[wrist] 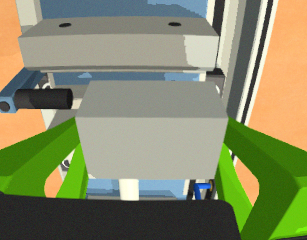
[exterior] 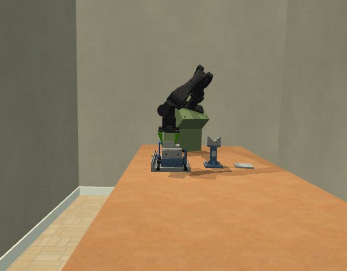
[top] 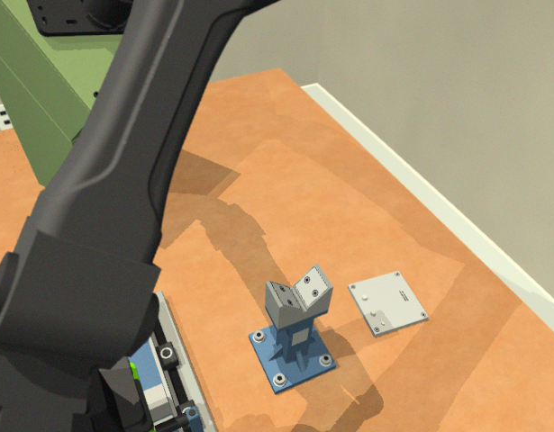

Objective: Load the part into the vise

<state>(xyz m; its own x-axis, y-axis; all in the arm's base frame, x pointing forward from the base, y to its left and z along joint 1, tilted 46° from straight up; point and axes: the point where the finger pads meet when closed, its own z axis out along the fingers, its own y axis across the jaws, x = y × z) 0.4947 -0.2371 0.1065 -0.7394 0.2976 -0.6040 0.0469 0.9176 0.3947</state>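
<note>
My hand is right at the grey part. Also, from my hand: fixed jaw (4 cm below, 3 cm ahead, 2 cm to the left); moving jaw (4 cm below, 3 cm behind, 2 cm to the left); work stop (6 cm to the left, 3 cm below, 1 cm ahead).
</note>
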